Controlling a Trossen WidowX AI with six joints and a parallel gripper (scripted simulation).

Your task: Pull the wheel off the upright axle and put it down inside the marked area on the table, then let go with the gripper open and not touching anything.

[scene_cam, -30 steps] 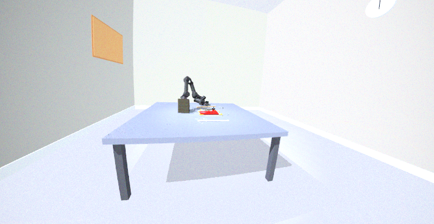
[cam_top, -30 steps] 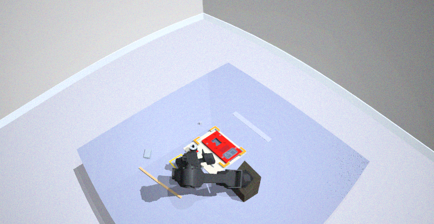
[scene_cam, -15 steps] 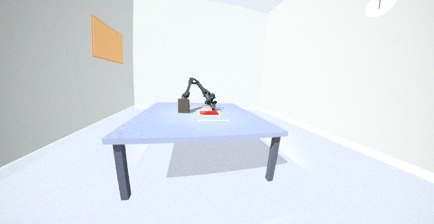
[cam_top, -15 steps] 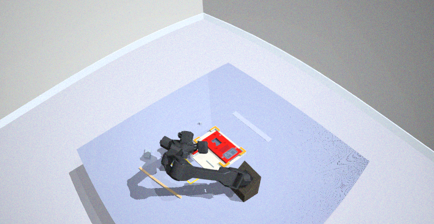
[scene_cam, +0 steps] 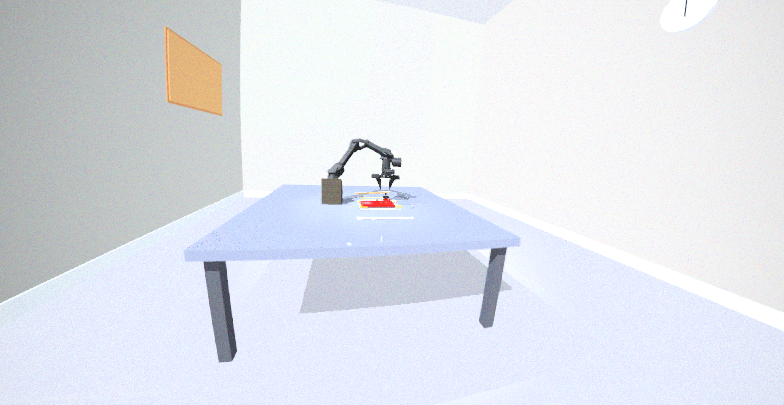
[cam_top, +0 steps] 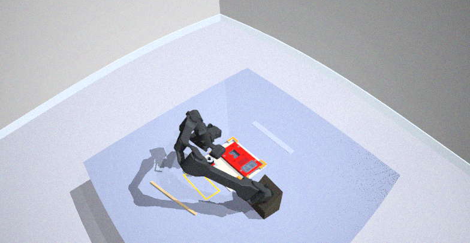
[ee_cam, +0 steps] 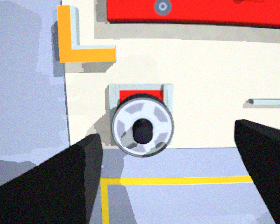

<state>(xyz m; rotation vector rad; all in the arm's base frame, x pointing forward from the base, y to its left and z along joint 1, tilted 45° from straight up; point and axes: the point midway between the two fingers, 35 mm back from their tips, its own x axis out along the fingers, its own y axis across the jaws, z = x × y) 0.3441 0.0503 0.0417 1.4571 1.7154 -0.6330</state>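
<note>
Right now the wheel is 5 cm below my gripper tip, 1 cm to the left of it and 1 cm ahead of it. Also, from my gripper tip: white strip: 35 cm to the right, 9 cm below, 2 cm behind; dark upright axle: 5 cm below, 1 cm to the left, 1 cm ahead; wooden stick: 27 cm to the left, 8 cm below, 7 cm behind.
</note>
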